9 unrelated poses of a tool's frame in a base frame.
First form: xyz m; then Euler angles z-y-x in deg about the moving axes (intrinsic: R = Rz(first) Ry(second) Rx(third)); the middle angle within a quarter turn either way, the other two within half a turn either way.
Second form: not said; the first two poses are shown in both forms.
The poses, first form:
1: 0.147, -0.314, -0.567, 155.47, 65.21, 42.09
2: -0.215, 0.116, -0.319, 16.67, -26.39, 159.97
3: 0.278, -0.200, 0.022, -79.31, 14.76, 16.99
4: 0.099, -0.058, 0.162, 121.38, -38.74, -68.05
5: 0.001, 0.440, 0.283, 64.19, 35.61, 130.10
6: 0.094, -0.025, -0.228, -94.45, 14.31, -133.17
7: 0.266, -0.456, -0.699, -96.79, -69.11, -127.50
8: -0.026, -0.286, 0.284, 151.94, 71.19, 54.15
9: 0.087, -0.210, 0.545, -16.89, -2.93, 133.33
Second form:
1: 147, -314, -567, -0.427, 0.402, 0.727, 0.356
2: -215, 116, -319, 0.954, 0.100, 0.247, 0.135
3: 278, -200, 22, 0.194, 0.004, -0.641, 0.743
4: 99, -58, 162, -0.019, -0.595, 0.591, 0.545
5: 1, 440, 283, 0.663, 0.568, -0.021, 0.488
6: 94, -25, -228, -0.582, 0.702, -0.212, 0.352
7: 266, -456, -699, 0.678, -0.386, 0.610, 0.139
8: -26, -286, 284, -0.413, 0.485, 0.638, 0.433
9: 87, -210, 545, 0.906, -0.145, -0.035, 0.395
